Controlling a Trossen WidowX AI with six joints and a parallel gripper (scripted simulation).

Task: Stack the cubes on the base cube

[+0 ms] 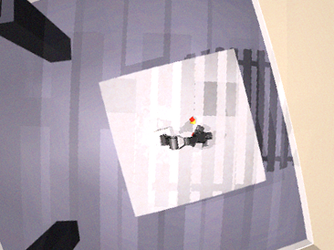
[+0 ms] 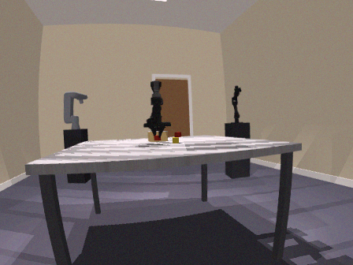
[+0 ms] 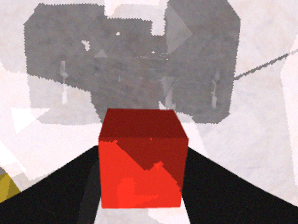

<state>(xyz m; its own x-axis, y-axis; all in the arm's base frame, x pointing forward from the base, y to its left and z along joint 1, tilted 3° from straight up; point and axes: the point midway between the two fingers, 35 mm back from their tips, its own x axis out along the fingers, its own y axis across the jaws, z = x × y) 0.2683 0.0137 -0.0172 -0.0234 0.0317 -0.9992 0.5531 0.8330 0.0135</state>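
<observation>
Now: gripper tip 12 cm to the right of the yellow cube and 2 cm above it.
</observation>
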